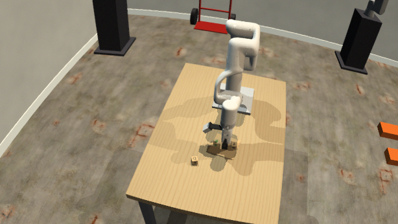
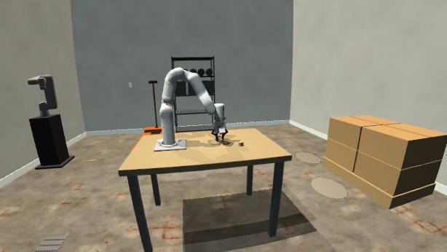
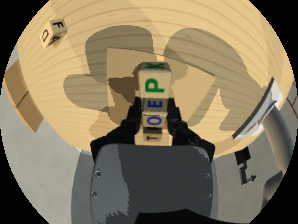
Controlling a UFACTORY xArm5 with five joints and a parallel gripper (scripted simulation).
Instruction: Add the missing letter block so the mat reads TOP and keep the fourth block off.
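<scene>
Right now the tan mat is 2 cm below my hand.
</scene>
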